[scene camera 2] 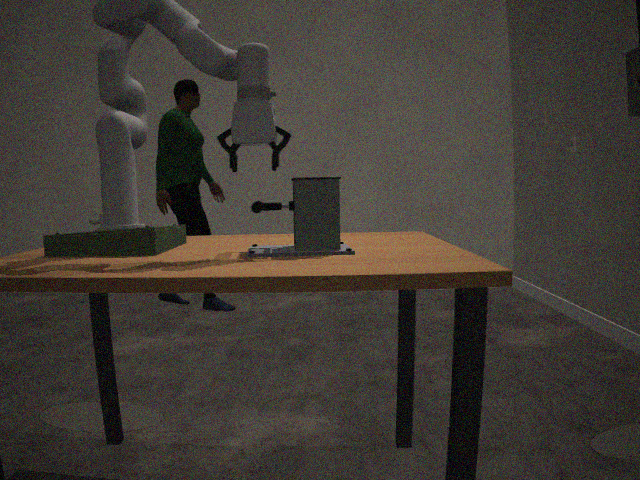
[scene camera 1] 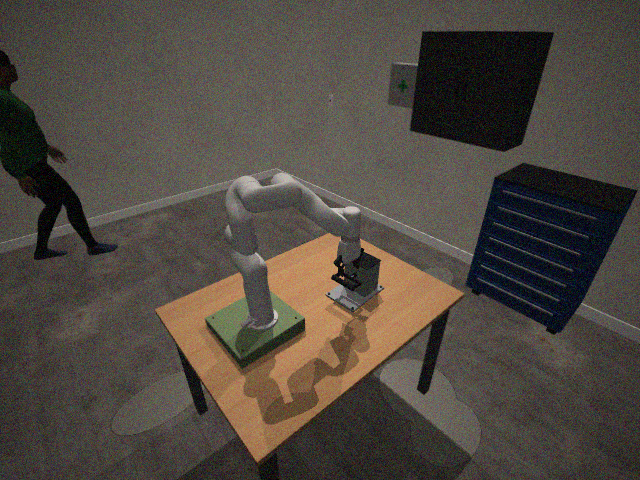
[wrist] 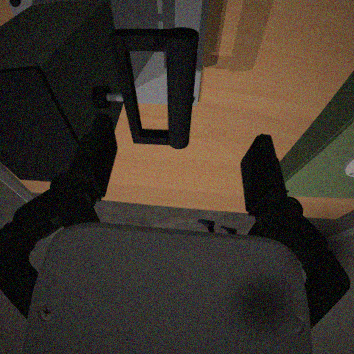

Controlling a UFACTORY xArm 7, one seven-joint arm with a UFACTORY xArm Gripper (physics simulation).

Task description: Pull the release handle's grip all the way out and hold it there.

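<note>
The release handle's black grip [scene camera 1: 345, 280] [scene camera 2: 267, 206] [wrist: 181, 90] is a rectangular loop standing out from the side of a dark grey box [scene camera 1: 368, 273] [scene camera 2: 316, 214] [wrist: 30, 120]. A short stretch of metal rod [scene camera 2: 285, 206] [wrist: 115, 97] shows between loop and box. The box stands on a light metal plate [scene camera 1: 336, 294] [scene camera 2: 273, 251]. My gripper [scene camera 1: 349, 269] [scene camera 2: 254, 169] [wrist: 182, 138] points down, open and empty, above the grip, with a gap between fingertips and grip in the second scene view. In the wrist view one finger overlaps the box's edge; the other is on the green base's side.
The wooden table [scene camera 1: 403, 304] [scene camera 2: 413, 258] carries the arm's green base block [scene camera 1: 227, 330] [scene camera 2: 103, 243] [wrist: 325, 170]. A person [scene camera 1: 20, 134] [scene camera 2: 178, 149] stands beyond the table. A blue drawer cabinet [scene camera 1: 542, 248] and a dark wall box [scene camera 1: 480, 87] are at the right in the first scene view.
</note>
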